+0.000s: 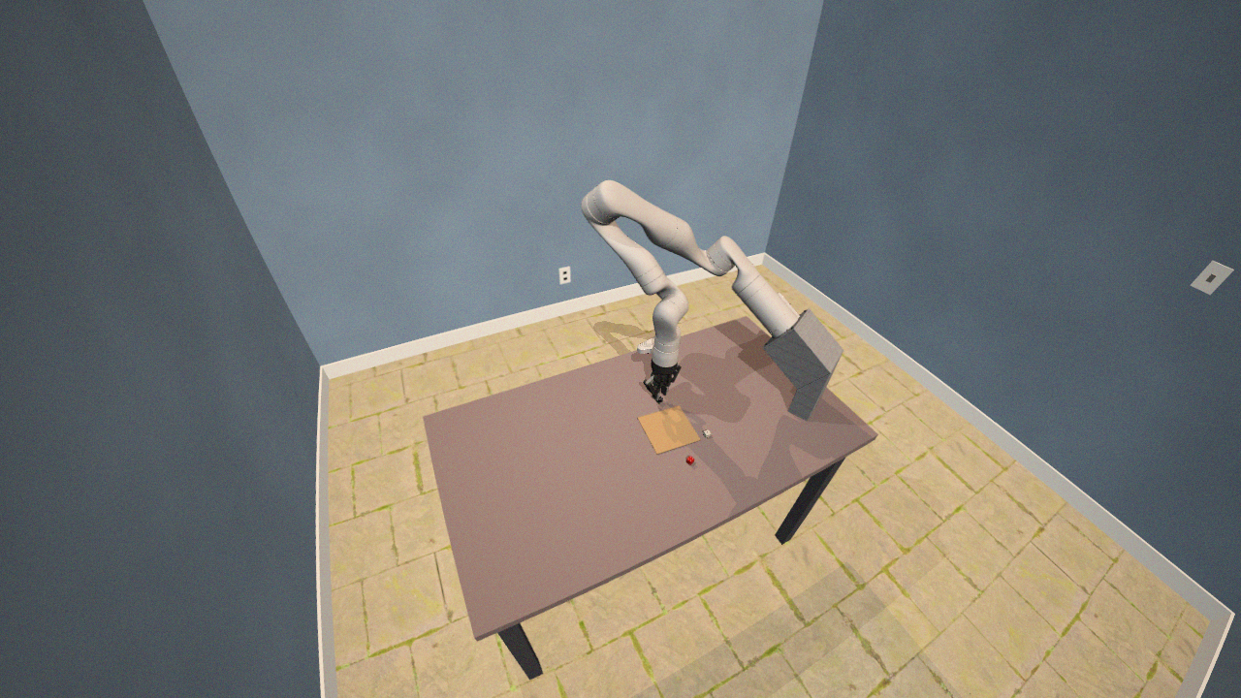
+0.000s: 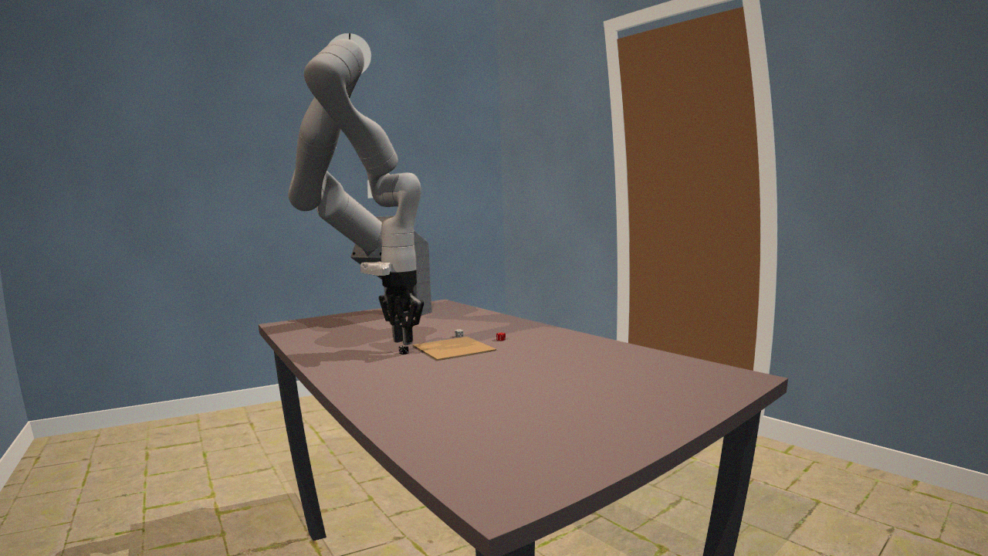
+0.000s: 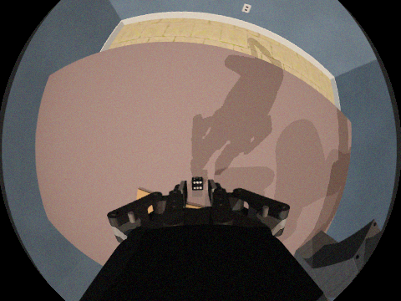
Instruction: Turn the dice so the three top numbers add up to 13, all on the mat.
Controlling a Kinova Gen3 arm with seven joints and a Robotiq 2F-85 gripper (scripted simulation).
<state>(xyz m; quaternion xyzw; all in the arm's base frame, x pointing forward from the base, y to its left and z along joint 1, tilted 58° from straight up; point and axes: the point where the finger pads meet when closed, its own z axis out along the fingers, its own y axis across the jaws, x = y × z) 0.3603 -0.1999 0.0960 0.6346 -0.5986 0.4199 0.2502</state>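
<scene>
The tan mat lies 60 mm ahead of my hand, 100 mm to the left of it and 40 mm below it. From my hand the other things lie so: red die (100 mm ahead, 210 mm to the left, 30 mm below).
</scene>
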